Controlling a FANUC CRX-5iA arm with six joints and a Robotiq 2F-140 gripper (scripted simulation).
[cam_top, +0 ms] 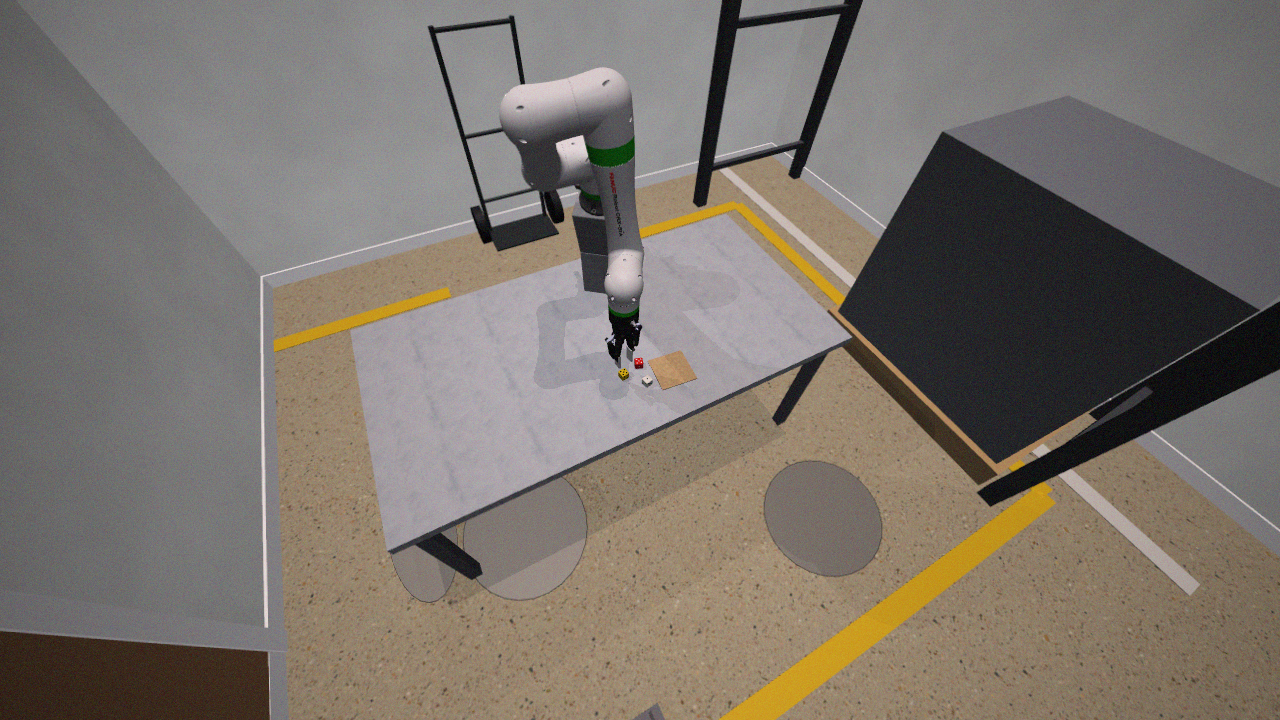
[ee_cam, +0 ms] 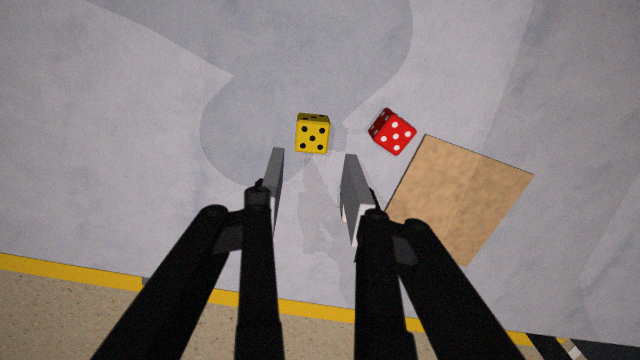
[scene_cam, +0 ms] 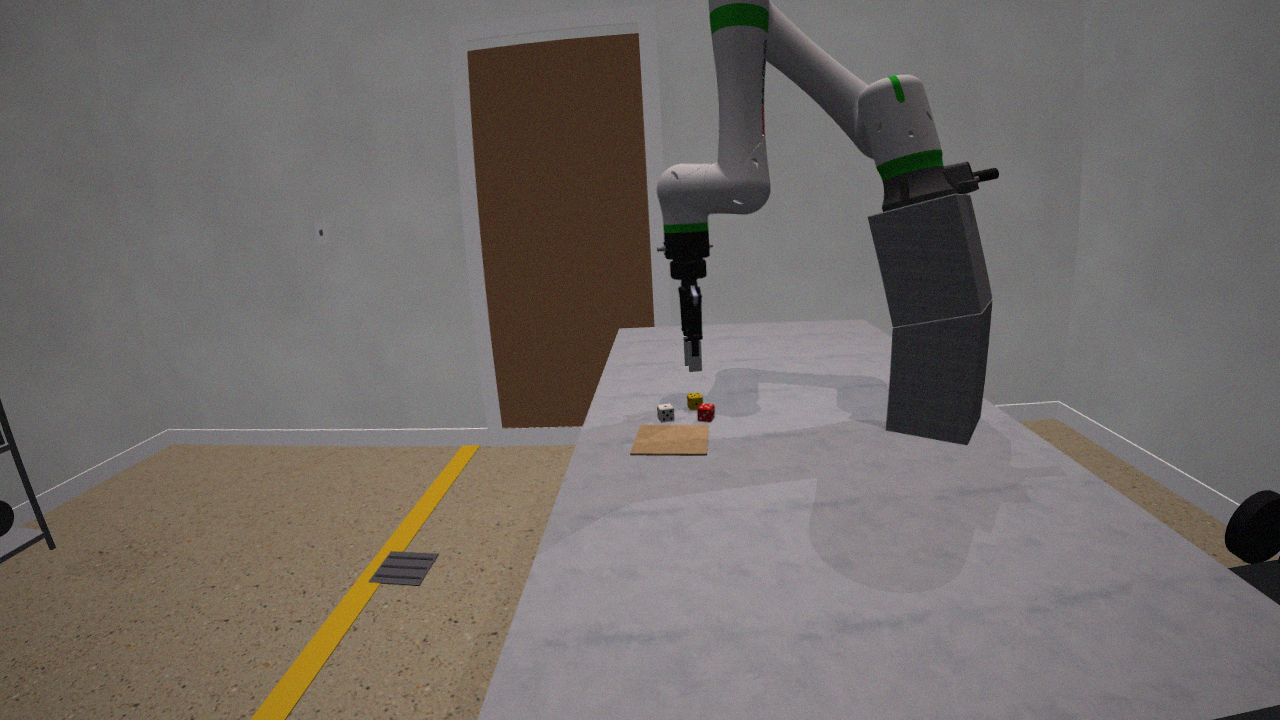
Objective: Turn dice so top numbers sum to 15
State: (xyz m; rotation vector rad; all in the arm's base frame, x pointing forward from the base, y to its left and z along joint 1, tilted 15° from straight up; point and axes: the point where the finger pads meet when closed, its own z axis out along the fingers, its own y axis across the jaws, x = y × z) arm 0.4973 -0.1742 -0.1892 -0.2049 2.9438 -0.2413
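Right now my hand is 110 mm above the yellow die. From my hand the other things lie so: tan mat (60 mm ahead, 180 mm to the left, 120 mm below); white die (60 mm ahead, 60 mm to the left, 110 mm below); red die (20 mm behind, 70 mm to the left, 110 mm below).
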